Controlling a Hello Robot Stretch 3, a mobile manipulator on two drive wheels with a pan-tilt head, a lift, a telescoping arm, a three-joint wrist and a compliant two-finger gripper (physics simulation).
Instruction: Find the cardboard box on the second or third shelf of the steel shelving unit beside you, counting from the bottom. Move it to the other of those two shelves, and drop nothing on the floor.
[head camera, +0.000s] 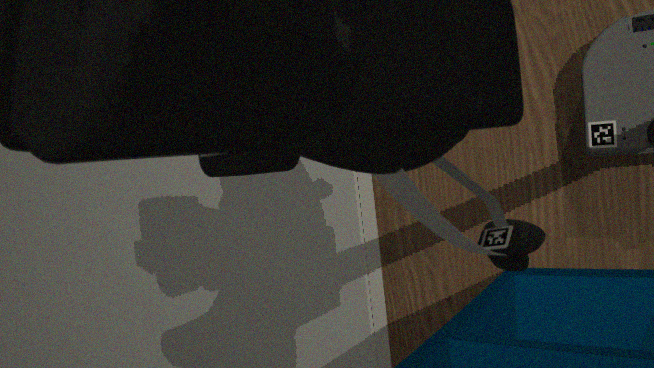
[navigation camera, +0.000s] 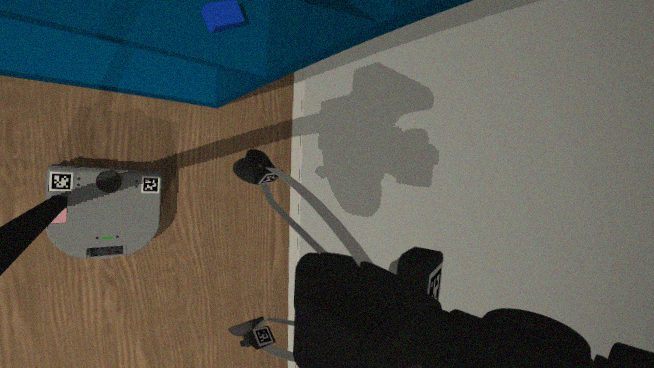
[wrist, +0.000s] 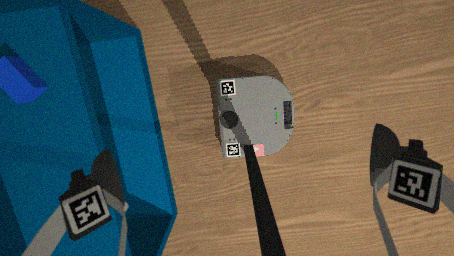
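Seen in the pictures: gripper, fingertip midpoint: (navigation camera: 241, 246); robot's base at its link origin: (navigation camera: 108, 180).
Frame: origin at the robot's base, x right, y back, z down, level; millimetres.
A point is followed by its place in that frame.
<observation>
The cardboard box does not show in the head, navigation or wrist view. Part of a blue unit with board-like divisions (head camera: 575, 310) @[z -77, x 209, y -449 mm] (navigation camera: 150, 70) @[z -76, x 105, y -441 mm] (wrist: 122, 85) shows at the lower right of the head view, upper left of the navigation view and left of the wrist view. I cannot tell surely whether it is the shelving unit. My gripper (navigation camera: 250, 248) @[z -974, x 123, y 23 mm] (wrist: 241, 157) @[z -974, x 123, y 23 mm] is open, its fingers wide apart with nothing between them. It hangs high above the floor; in the wrist view one finger overlaps the blue unit. In the head view the dark wrist hides the other finger.
A small bright blue block (navigation camera: 223, 17) @[z -579, x 207, y -467 mm] (wrist: 21, 80) rests in the blue unit. My grey base (head camera: 610, 85) @[z -160, x 107, y 110 mm] (navigation camera: 120, 212) @[z -160, x 38, y 102 mm] (wrist: 260, 100) stands on the wooden floor (head camera: 440, 300) @[z 0, x 634, y -495 mm] (navigation camera: 215, 280) @[z 0, x 449, y 478 mm] (wrist: 325, 50). A pale wall (head camera: 60, 260) @[z -1016, x 877, y -148 mm] (navigation camera: 540, 175) @[z -1173, x 879, y -115 mm] borders the floor and carries my shadow.
</observation>
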